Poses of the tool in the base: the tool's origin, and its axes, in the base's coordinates. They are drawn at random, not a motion.
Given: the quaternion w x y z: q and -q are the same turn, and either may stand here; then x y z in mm.
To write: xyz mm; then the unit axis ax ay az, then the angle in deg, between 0 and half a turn. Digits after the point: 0 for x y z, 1 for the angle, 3 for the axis.
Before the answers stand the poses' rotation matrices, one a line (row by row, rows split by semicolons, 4 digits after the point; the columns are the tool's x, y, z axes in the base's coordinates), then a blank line. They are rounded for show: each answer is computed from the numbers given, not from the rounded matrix.
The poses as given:
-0.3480 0.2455 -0.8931 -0.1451 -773 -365 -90
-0.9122 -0.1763 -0.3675 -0.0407 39 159 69
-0.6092 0.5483 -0.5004 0.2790 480 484 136
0.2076 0.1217 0.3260 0.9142 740 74 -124
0.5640 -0.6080 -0.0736 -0.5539 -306 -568 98
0.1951 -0.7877 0.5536 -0.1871 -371 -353 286
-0.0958 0.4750 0.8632 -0.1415 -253 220 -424
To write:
-0.6373 -0.5395 0.5503; -0.3375 0.8374 0.4300; -0.6928 0.0883 -0.7157
0.7265 0.0553 0.6849; 0.2039 0.9345 -0.2918; -0.6562 0.3516 0.6677
0.3435 -0.2088 0.9156; -0.8887 0.2431 0.3888; -0.3037 -0.9473 -0.1021
-0.8842 -0.3002 0.3579; 0.4589 -0.7012 0.5456; 0.0872 0.6466 0.7578
0.3755 0.7143 0.5905; -0.5353 -0.3530 0.7674; 0.7566 -0.6043 0.2498
0.3171 -0.7991 0.5108; -0.9451 -0.3109 0.1002; 0.0787 -0.5145 -0.8539
-0.5304 0.7930 -0.2998; 0.8472 0.5087 -0.1533; 0.0310 -0.3353 -0.9416

-773 -365 -90 -0.262 0.953 0.155 139.3
39 159 69 0.430 0.897 0.099 48.4
480 484 136 -0.691 0.631 -0.352 104.9
740 74 -124 0.124 0.333 0.935 156.0
-306 -568 98 -0.736 -0.089 -0.671 111.3
-371 -353 286 -0.803 0.564 -0.191 157.5
-253 220 -424 -0.477 -0.867 0.142 169.0

